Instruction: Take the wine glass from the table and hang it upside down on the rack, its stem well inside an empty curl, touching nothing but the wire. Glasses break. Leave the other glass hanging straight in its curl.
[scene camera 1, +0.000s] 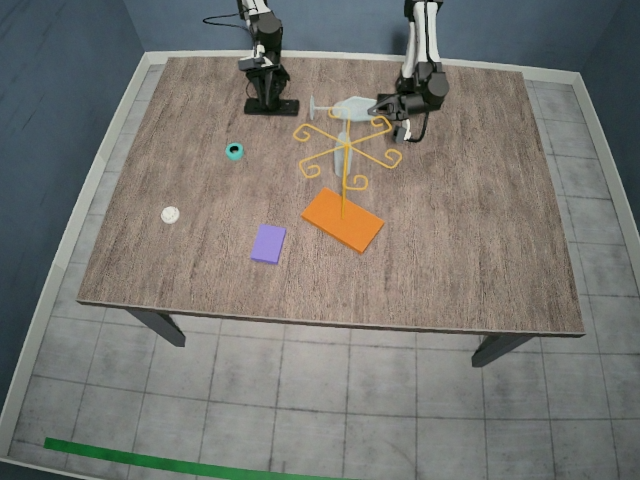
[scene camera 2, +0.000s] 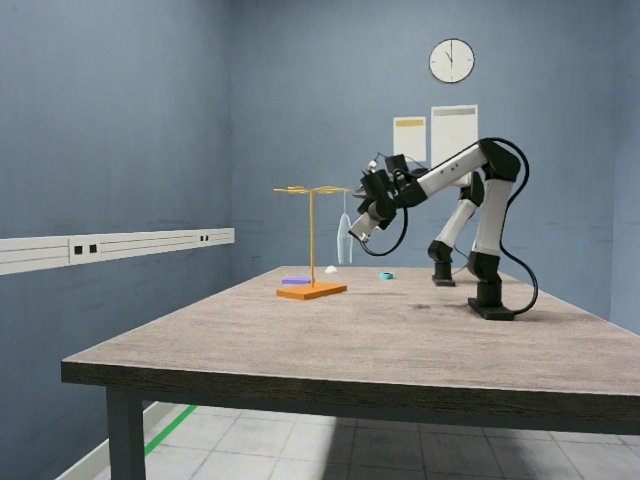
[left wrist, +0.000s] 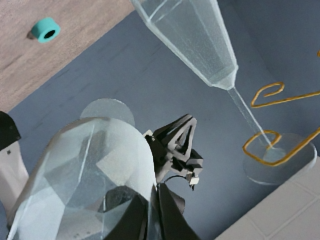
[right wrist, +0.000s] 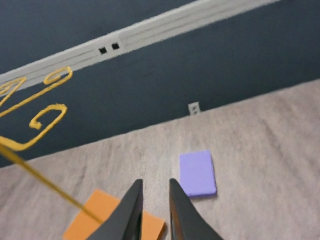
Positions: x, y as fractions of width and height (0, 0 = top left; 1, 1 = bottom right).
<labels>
My left gripper (scene camera 1: 0.57, 0.23) is 117 cm from the lens. My right gripper (scene camera 1: 0.41, 0.22) is 108 cm from the lens. A yellow wire rack (scene camera 1: 0.56, 0.48): 122 cm from the lens.
</labels>
